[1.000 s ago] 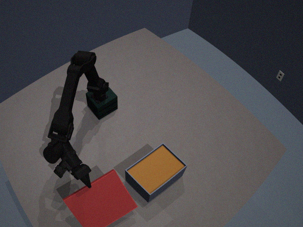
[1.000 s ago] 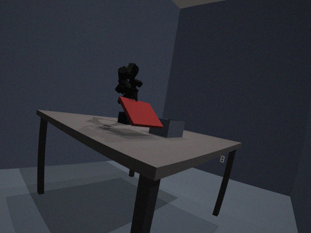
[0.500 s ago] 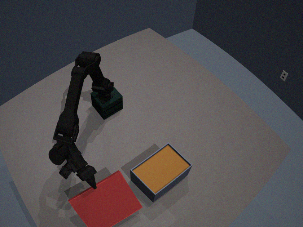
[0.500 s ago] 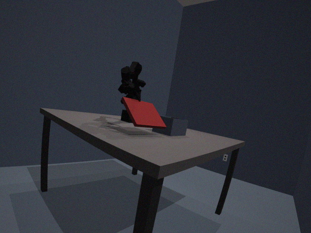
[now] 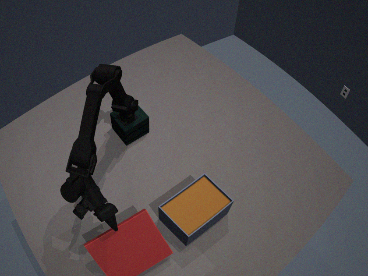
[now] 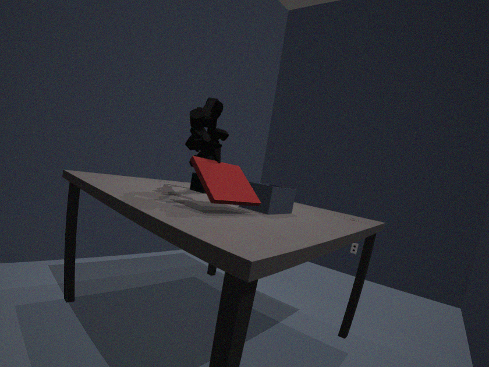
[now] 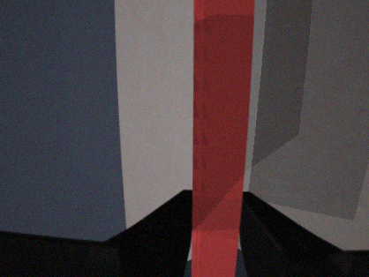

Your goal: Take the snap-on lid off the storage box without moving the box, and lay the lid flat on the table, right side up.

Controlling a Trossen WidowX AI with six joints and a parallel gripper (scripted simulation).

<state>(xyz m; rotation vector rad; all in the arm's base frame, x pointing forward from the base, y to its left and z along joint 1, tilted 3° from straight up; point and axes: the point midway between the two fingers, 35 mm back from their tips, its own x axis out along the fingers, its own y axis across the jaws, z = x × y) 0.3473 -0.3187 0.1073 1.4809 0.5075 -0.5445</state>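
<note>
The red lid lies 6 cm ahead of my gripper tip, 5 cm below it and 1 cm to the right of it. The rest, counted from my gripper tip: storage box: 27 cm to the left, 10 cm below, 7 cm ahead.
</note>
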